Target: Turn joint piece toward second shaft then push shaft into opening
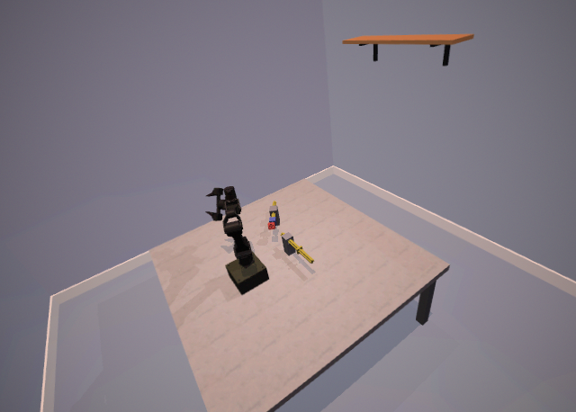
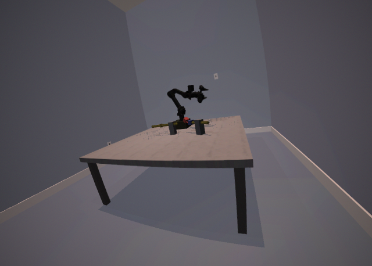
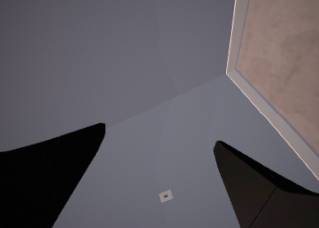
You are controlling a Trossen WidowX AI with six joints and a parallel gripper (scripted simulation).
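My gripper tip is now 260 mm short of the red joint piece, 240 mm to the left of it and 220 mm above it.
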